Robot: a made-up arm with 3 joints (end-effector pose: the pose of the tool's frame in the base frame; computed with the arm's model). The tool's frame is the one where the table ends.
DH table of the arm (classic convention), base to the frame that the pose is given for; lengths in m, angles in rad. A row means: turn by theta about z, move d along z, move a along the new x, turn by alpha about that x. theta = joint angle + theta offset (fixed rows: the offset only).
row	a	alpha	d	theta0
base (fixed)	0	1.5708	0.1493	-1.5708
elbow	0.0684	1.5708	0.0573	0
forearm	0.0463	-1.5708	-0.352	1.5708
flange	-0.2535	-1.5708	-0.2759	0
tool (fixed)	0	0	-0.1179	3.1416
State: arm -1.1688 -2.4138 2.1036
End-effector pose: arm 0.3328 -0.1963 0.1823 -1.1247 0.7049 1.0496
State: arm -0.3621 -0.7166 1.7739
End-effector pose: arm -0.0366 -0.4345 0.1211 1.4249 1.2974 2.1692
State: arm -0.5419 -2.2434 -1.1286
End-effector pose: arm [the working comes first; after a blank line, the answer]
Working (the frame after each row of the table, in the pose's form):
after base (fixed): 0.0000 0.0000 0.1493 1.5708 0.0000 -1.5708
after elbow: -0.0573 -0.0586 0.1140 -3.1416 0.5419 -1.5708
after forearm: -0.0285 -0.2712 0.3969 1.9296 0.4153 -0.8218
after flange: 0.1198 -0.1694 0.7256 1.5646 1.2437 0.5923

0.0534 -0.0720 0.7254 -1.5646 -1.2436 -2.5493
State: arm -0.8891 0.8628 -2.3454
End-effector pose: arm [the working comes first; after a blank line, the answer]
Working (the frame after each row of the table, in the pose's form):
after base (fixed): 0.0000 0.0000 0.1493 1.5708 0.0000 -1.5708
after elbow: -0.0573 -0.0431 0.0962 -3.1416 0.8891 -1.5708
after forearm: -0.0874 -0.2943 0.3453 0.8952 -0.6309 2.5071
after flange: -0.4123 -0.4631 0.4247 -1.6087 1.0410 0.4508

-0.3575 -0.5675 0.4270 1.6087 -1.0410 -2.6908
